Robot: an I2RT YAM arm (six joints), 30 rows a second.
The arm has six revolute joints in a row. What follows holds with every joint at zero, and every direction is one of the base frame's. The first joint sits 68 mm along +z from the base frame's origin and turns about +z. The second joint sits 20 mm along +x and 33.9 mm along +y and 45.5 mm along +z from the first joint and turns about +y. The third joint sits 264 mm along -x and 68.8 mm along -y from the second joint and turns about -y. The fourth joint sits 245 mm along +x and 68.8 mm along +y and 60 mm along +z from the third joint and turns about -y. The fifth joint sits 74 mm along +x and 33.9 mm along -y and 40.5 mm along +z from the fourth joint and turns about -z. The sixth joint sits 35.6 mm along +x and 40.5 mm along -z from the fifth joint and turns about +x. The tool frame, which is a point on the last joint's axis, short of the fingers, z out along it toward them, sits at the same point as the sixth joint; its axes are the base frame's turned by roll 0, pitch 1.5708 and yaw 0 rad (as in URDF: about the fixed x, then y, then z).
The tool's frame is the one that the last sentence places.
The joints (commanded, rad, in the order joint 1, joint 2, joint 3, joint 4, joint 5, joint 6), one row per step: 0.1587 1.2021 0.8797 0.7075 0.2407 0.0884; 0.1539 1.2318 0.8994 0.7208 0.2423 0.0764; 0.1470 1.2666 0.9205 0.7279 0.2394 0.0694; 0.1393 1.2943 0.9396 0.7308 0.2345 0.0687; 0.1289 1.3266 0.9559 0.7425 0.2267 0.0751; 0.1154 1.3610 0.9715 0.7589 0.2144 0.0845; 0.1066 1.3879 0.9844 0.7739 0.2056 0.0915; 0.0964 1.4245 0.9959 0.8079 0.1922 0.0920; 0.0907 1.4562 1.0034 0.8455 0.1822 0.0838; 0.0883 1.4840 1.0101 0.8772 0.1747 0.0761; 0.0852 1.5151 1.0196 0.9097 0.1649 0.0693; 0.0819 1.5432 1.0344 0.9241 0.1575 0.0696; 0.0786 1.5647 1.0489 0.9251 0.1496 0.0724; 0.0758 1.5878 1.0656 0.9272 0.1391 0.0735; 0.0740 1.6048 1.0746 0.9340 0.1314 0.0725
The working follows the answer.
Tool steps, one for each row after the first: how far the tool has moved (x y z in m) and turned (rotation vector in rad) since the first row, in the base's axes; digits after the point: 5 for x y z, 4 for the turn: 0.00708 -0.00030 0.00053 -0.0100 -0.0020 -0.0107; 0.01587 -0.00088 -0.00066 -0.0186 0.0050 -0.0174; 0.02307 -0.00197 -0.00128 -0.0219 0.0105 -0.0208; 0.03128 -0.00378 -0.00350 -0.0194 0.0137 -0.0216; 0.03994 -0.00652 -0.00636 -0.0154 0.0146 -0.0202; 0.04655 -0.00831 -0.00834 -0.0119 0.0125 -0.0184; 0.05489 -0.01033 -0.01206 -0.0153 0.0031 -0.0160; 0.06156 -0.01127 -0.01557 -0.0253 -0.0099 -0.0156; 0.06729 -0.01131 -0.01894 -0.0343 -0.0200 -0.0141; 0.07376 -0.01148 -0.02253 -0.0433 -0.0307 -0.0109; 0.08033 -0.01183 -0.02533 -0.0459 -0.0322 -0.0073; 0.08587 -0.01230 -0.02752 -0.0469 -0.0268 -0.0021; 0.09177 -0.01249 -0.02952 -0.0502 -0.0231 0.0053; 0.09579 -0.01258 -0.03167 -0.0542 -0.0222 0.0102
Tool pose at each row, in the base's axes (x y z in m, rotation vector in rad; rounded; the steps above come from the unrounded poses): 0.27473 0.03537 0.37983 0.1701 1.1855 0.0742; 0.28181 0.03507 0.38036 0.1675 1.1827 0.0590; 0.29060 0.03449 0.37917 0.1643 1.1893 0.0475; 0.29780 0.03340 0.37854 0.1636 1.1944 0.0421; 0.30601 0.03160 0.37632 0.1665 1.1975 0.0426; 0.31467 0.02885 0.37346 0.1693 1.1985 0.0461; 0.32128 0.02707 0.37148 0.1711 1.1965 0.0500; 0.32961 0.02504 0.36777 0.1662 1.1874 0.0508; 0.33628 0.02411 0.36425 0.1565 1.1747 0.0463; 0.34201 0.02407 0.36089 0.1472 1.1648 0.0431; 0.34849 0.02390 0.35730 0.1369 1.1546 0.0413; 0.35505 0.02354 0.35449 0.1324 1.1535 0.0431; 0.36059 0.02308 0.35231 0.1288 1.1593 0.0466; 0.36650 0.02288 0.35031 0.1216 1.1637 0.0508; 0.37051 0.02279 0.34815 0.1152 1.1652 0.0527

